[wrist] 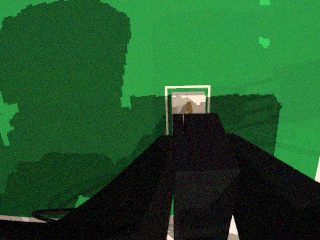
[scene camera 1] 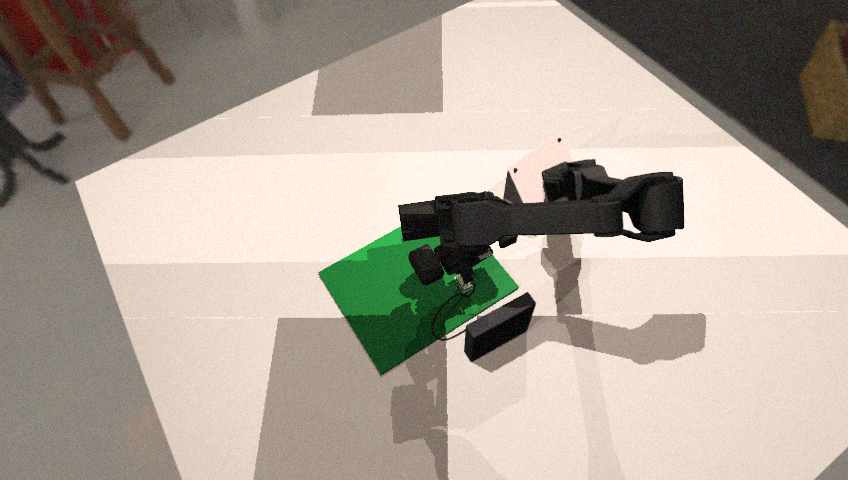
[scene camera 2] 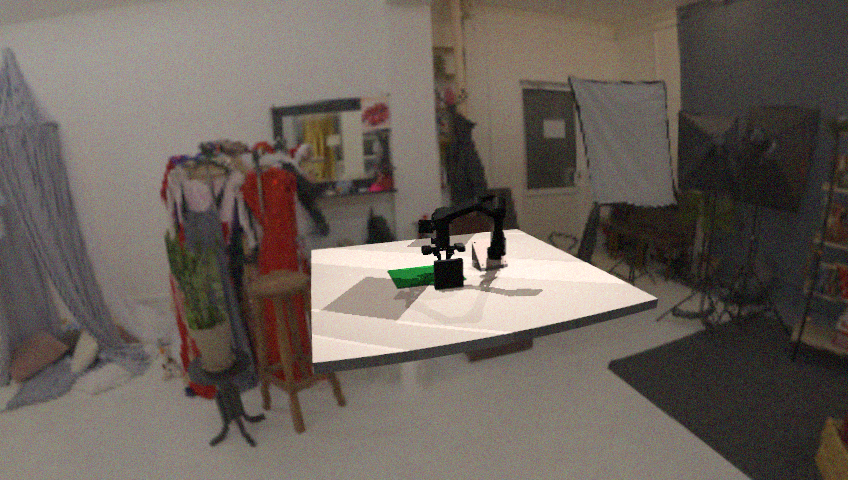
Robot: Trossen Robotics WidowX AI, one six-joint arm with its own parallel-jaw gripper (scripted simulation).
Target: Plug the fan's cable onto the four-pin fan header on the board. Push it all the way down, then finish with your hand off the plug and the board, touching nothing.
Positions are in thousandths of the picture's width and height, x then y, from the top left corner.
Labels:
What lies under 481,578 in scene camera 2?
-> A green board.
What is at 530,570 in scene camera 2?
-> A black fan.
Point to a green board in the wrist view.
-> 280,373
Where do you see a green board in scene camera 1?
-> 462,651

